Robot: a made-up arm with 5 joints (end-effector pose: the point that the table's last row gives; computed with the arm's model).
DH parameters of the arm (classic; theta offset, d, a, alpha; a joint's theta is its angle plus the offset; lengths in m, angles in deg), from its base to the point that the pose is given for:
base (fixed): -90 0.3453 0.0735 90
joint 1: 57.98 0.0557 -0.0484 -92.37
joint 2: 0 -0.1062 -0.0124 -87.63
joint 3: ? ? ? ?
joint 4: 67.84 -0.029 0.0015 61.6
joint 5: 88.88 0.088 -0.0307 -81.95
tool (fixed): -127.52 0.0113 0 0
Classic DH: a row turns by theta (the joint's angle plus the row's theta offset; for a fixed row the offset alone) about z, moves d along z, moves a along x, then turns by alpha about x.
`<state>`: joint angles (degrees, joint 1 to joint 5).
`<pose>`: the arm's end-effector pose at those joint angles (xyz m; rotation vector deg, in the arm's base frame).
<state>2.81 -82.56 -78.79 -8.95 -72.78</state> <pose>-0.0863 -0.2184 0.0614 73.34 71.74 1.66</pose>
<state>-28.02 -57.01 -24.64 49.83 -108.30</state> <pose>-0.0012 -0.0408 0.0950 108.10 44.78 113.96</pose>
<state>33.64 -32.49 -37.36 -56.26 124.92</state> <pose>-0.1168 -0.3153 0.1423 -80.97 -18.94 86.35</pose>
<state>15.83 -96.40 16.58 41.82 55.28</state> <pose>0.0658 -0.2132 0.2366 11.89 -132.74 5.90</pose>
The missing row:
joint 3: -29.82 -0.0776 -0.2016 72.61
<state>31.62 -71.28 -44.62 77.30 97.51</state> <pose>-0.0226 -0.3608 0.2951 -0.12 -54.75 -3.83</pose>
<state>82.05 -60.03 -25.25 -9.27 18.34</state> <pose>-0.0558 -0.3603 0.3799 71.72 125.13 -86.20</pose>
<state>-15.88 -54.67 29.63 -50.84 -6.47</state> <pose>0.0051 0.0840 0.0681 21.78 123.61 76.97</pose>
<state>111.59 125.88 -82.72 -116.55 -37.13</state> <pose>0.0598 -0.1588 0.7182 38.04 -60.72 20.49</pose>
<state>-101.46 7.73 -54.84 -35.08 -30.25</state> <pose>-0.2278 0.1734 0.1977 1.61 -118.84 -106.57</pose>
